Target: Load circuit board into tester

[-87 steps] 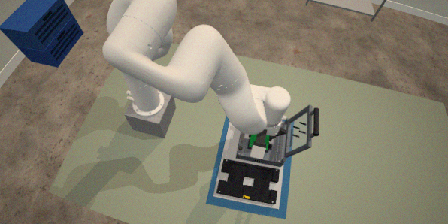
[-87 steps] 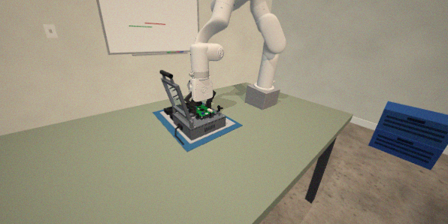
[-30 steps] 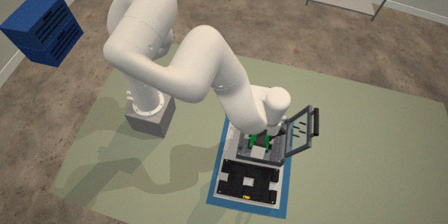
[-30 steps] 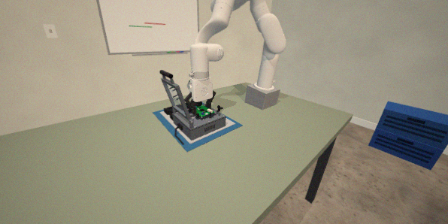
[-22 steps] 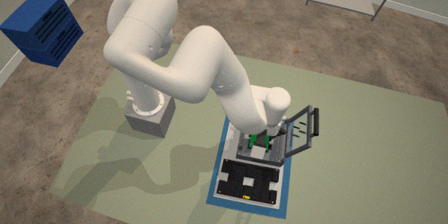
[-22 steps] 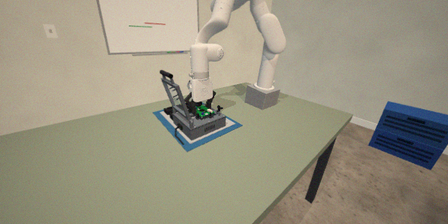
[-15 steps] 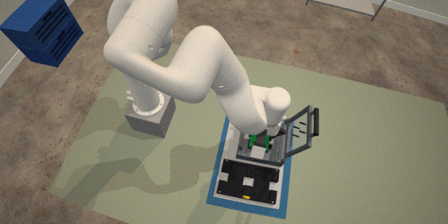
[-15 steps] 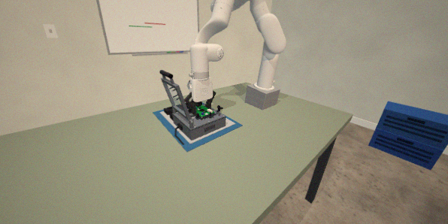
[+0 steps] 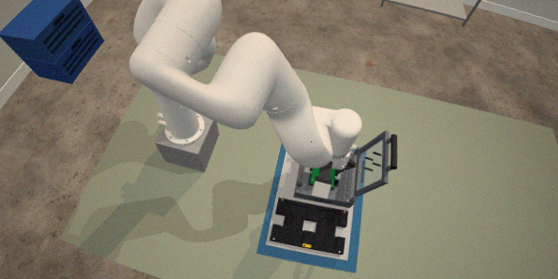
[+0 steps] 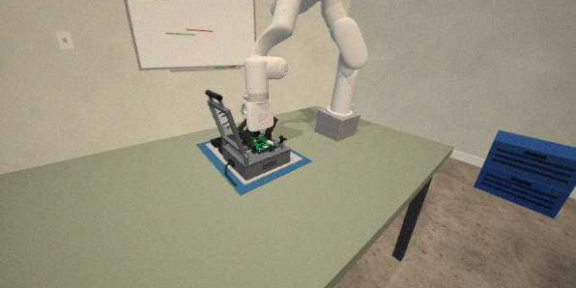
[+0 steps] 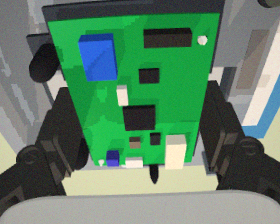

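My hand is right at the green circuit board. The rest, counted from my hand: tester lid: 120 mm ahead, 100 mm above; latch hook: 60 mm to the left, 60 mm behind, 10 mm above.
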